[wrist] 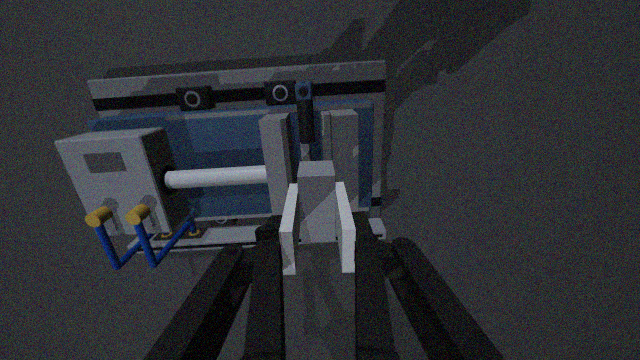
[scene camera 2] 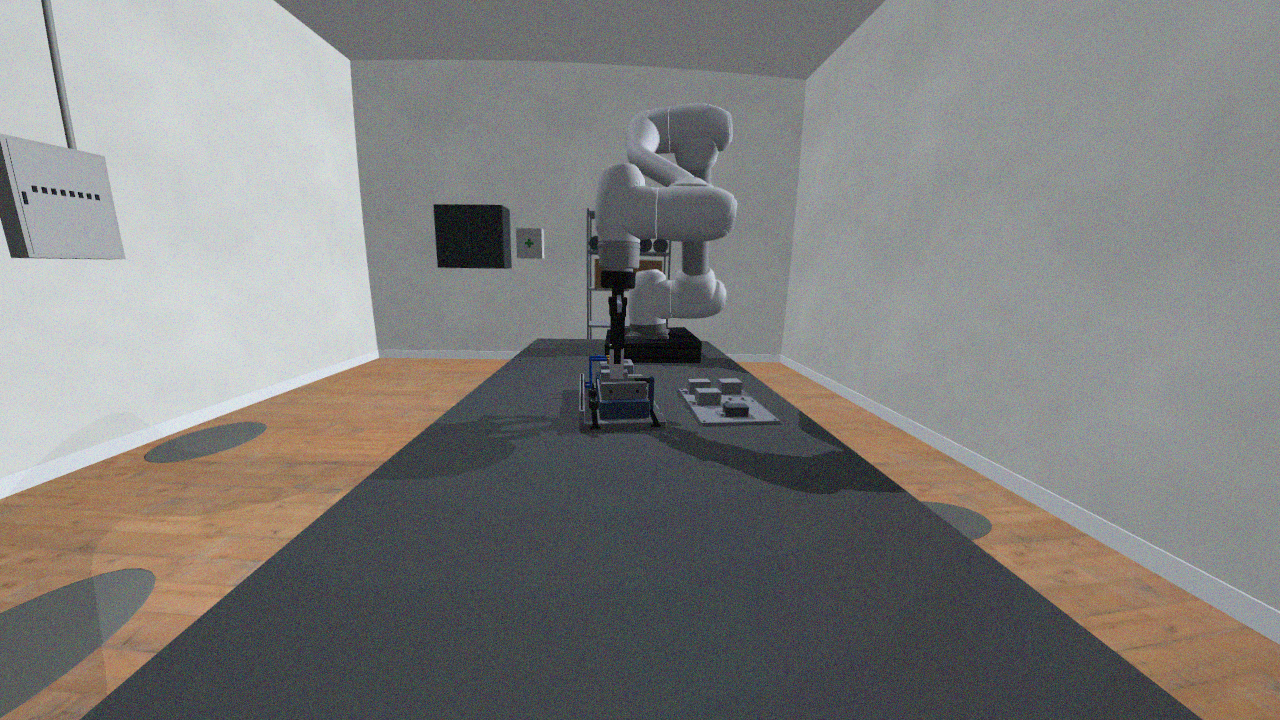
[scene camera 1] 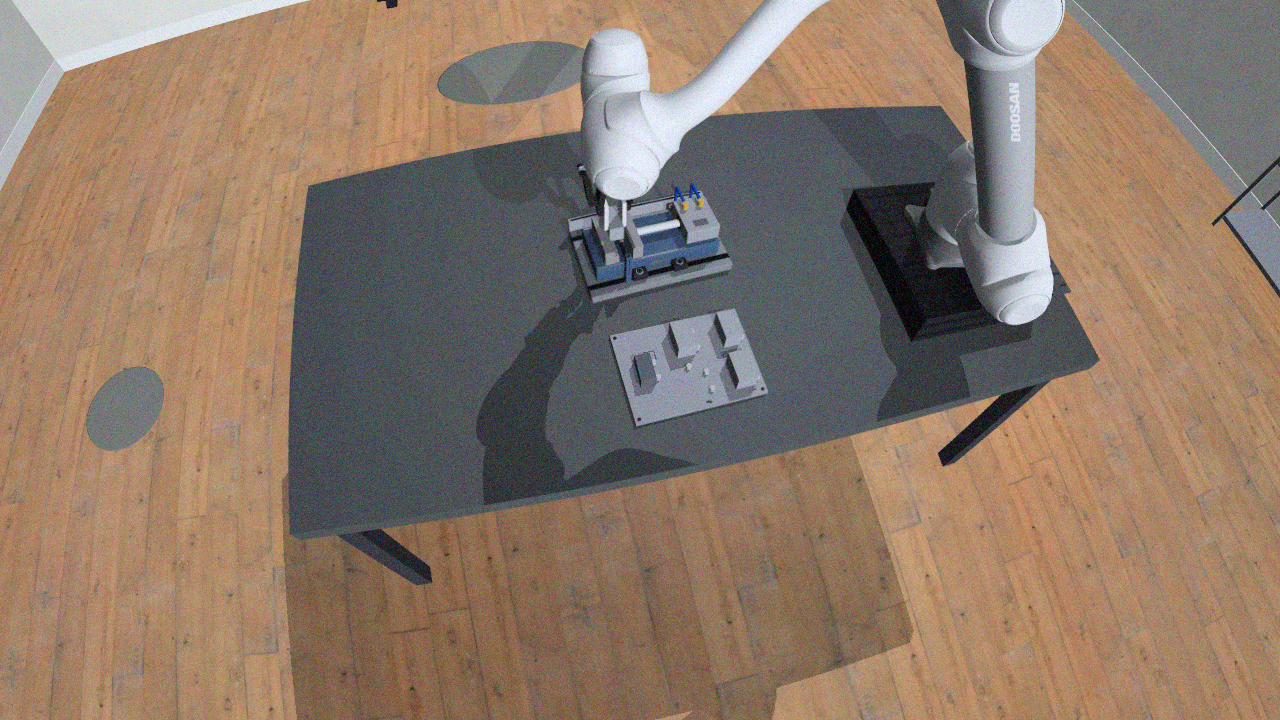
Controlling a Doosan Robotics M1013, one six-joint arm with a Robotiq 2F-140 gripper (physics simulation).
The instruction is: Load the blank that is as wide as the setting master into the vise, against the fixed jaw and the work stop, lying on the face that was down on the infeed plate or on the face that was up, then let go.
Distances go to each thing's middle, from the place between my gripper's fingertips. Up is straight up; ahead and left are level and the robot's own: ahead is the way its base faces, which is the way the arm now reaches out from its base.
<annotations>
I see the work stop arm (wrist: 304,104) 60 mm to the left of my hand, 40 mm below it and 20 mm behind it. From my hand the other things lie so: actuator block (scene camera 1: 690,233): 170 mm behind, 30 mm to the right, 30 mm below; then infeed plate (scene camera 1: 680,391): 270 mm to the left, 130 mm behind, 100 mm below.
</annotations>
